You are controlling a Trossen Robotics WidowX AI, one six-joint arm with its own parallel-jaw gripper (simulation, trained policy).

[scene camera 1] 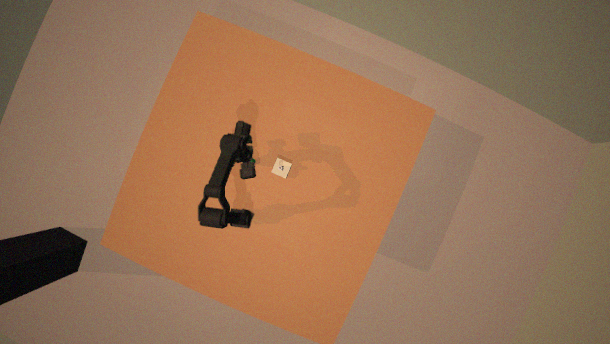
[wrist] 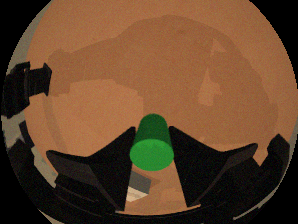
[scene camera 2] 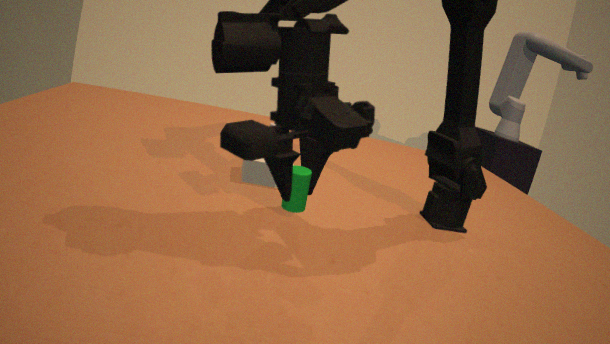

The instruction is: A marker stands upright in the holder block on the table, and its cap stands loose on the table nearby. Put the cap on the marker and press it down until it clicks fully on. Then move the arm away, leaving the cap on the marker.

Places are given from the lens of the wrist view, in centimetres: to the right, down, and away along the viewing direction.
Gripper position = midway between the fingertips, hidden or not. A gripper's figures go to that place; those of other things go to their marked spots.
gripper (wrist: pixel 152 130): 0, 2, 10
green cap (wrist: pixel 152 150): 0, 2, 7
